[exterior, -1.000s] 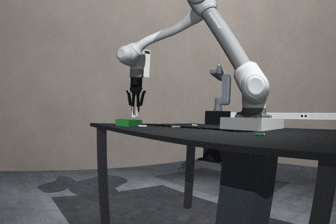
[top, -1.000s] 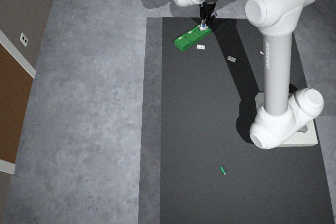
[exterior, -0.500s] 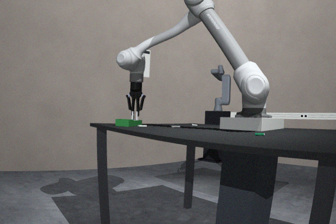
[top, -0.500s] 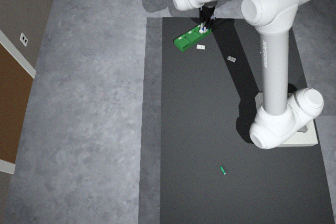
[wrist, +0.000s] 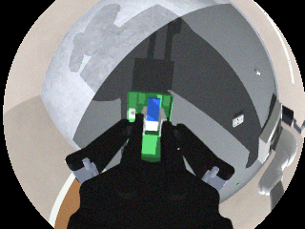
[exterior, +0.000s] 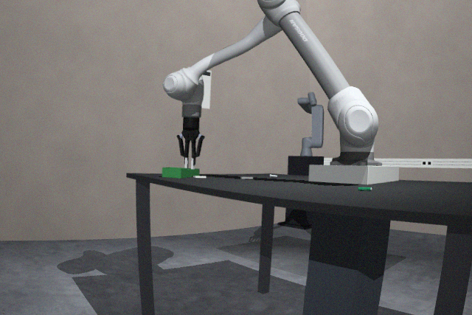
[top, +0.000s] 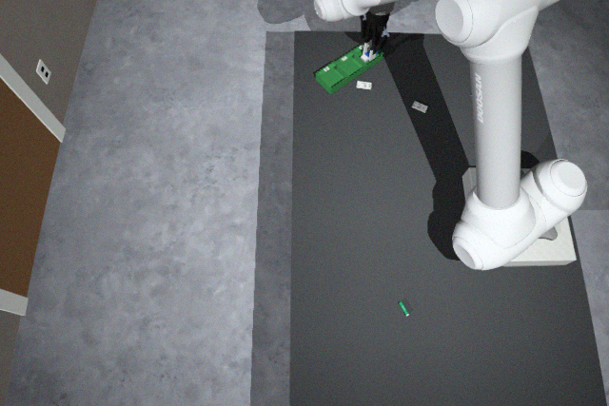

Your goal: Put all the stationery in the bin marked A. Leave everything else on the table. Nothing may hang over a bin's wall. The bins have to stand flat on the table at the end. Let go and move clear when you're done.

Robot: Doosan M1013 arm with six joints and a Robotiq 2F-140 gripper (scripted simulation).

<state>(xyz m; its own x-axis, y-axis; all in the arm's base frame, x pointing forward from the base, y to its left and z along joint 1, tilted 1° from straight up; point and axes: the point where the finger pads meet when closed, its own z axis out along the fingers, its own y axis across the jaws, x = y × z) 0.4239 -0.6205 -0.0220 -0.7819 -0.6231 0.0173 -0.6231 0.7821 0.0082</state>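
Right now my hand is 70 mm short of the long green bin, 50 mm to the right of it and 30 mm above it. Also, from my hand: blue-and-white eraser (30 mm below); small white screw-like piece (370 mm behind, 160 mm to the left, 40 mm below); green marker-like stick (890 mm to the left, 40 mm below, 40 mm behind).
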